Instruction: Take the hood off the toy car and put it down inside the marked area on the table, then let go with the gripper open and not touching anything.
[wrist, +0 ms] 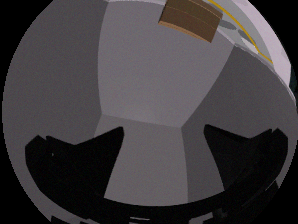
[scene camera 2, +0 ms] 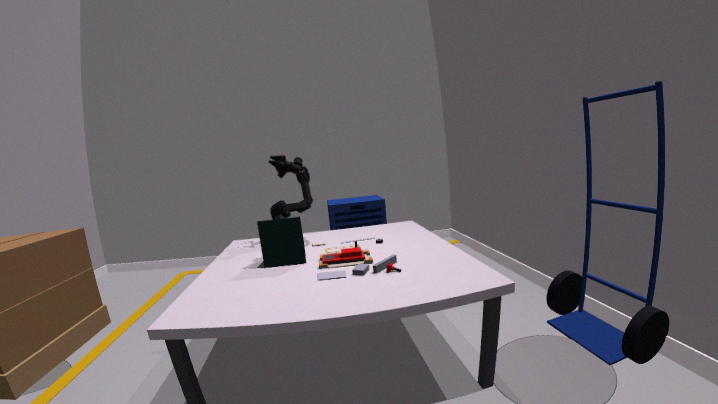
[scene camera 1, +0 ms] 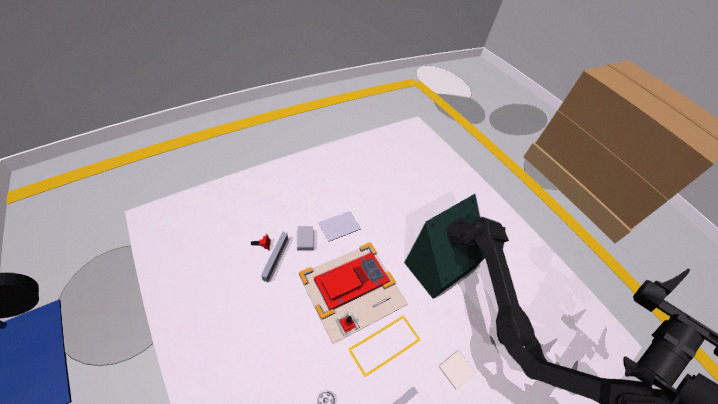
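Note:
My gripper (wrist: 165, 130): open, holding nothing. Grey plate (scene camera 1: 343, 224) visible; out of frame in the wrist view.

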